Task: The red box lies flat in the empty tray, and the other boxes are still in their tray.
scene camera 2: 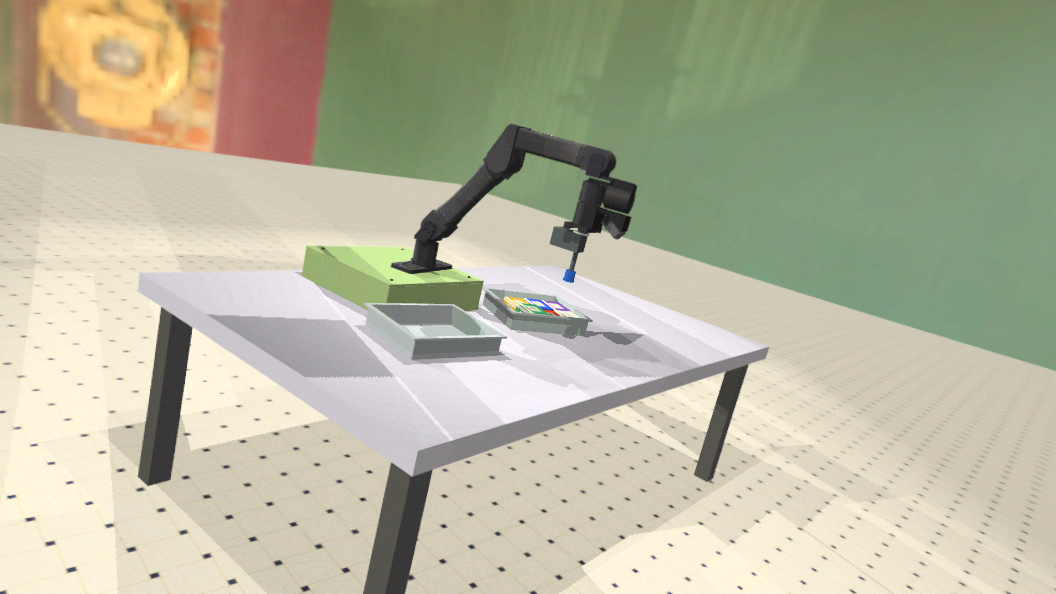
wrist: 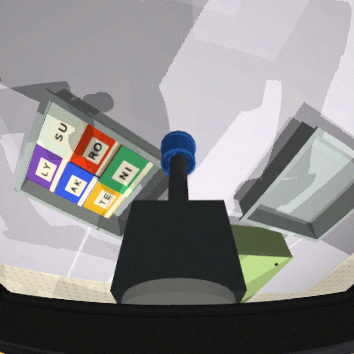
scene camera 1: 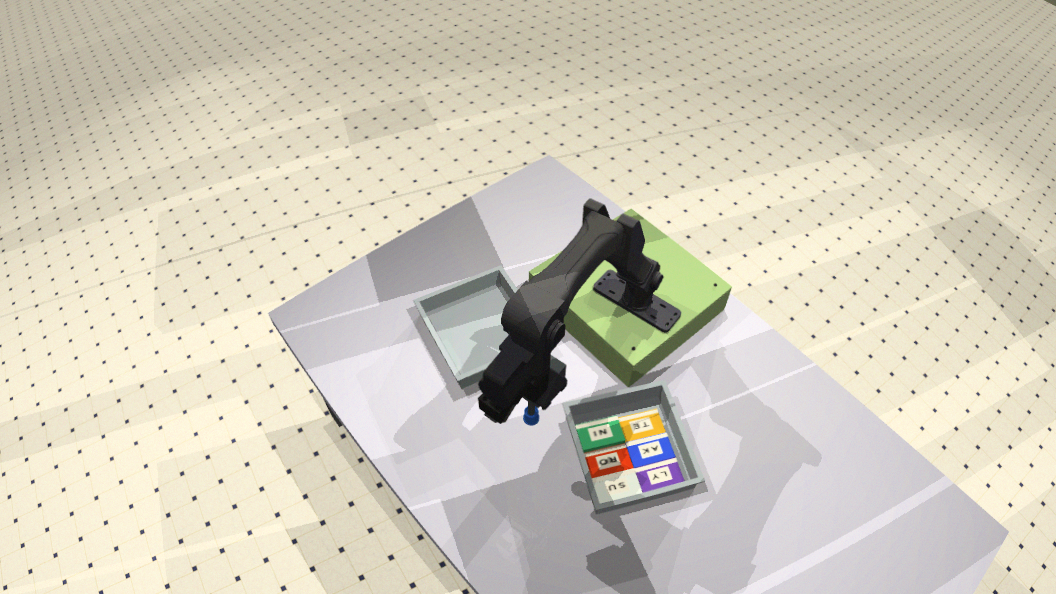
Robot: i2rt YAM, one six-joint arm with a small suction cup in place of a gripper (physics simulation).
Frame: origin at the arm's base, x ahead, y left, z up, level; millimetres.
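Where they show: end effector, tool point: [scene camera 2: 568,280] [wrist: 177,146] [scene camera 1: 531,418]; arm's base, origin of the base link: [scene camera 2: 422,267] [scene camera 1: 636,301].
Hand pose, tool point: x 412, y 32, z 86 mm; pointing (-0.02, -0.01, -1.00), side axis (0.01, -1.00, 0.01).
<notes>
Each offset is from my tool point to the top centre of the thing. "spot": to the spot under its first point.
The red box @[dx -77, dy +133, dz -135 mm] [scene camera 1: 596,466] [wrist: 87,143], labelled RO, lies flat in the filled tray @[spot: dx -202, dy +244, dz -122 mm] [scene camera 1: 688,443] [wrist: 142,129] between the green box @[dx -114, dy +86, dz -122 mm] [scene camera 1: 600,445] [wrist: 116,166] and the white box @[dx -41, dy +180, dz -132 mm] [scene camera 1: 628,481] [wrist: 52,124]. The yellow box @[spot: dx -179, dy +178, dz -131 mm] [scene camera 1: 655,436] [wrist: 92,195], blue box @[spot: dx -142, dy +223, dz -131 mm] [scene camera 1: 663,461] [wrist: 64,185] and purple box @[dx -112, dy +234, dz -132 mm] [scene camera 1: 649,485] [wrist: 37,161] lie in the other row. The empty tray @[dx -177, dy -287, dz -122 mm] [scene camera 1: 439,347] [scene camera 2: 457,347] [wrist: 280,230] stands apart, partly hidden by the arm in the first scene view. My suction cup [scene camera 1: 530,417] [scene camera 2: 568,276] [wrist: 178,145] is open, bears nothing and hangs above the table beside the filled tray.
The arm stands on a green base block [scene camera 1: 686,265] [scene camera 2: 347,269] [wrist: 260,240] behind the trays. Both trays have raised walls. The white table [scene camera 1: 849,480] [scene camera 2: 590,402] has an open edge near the empty tray.
</notes>
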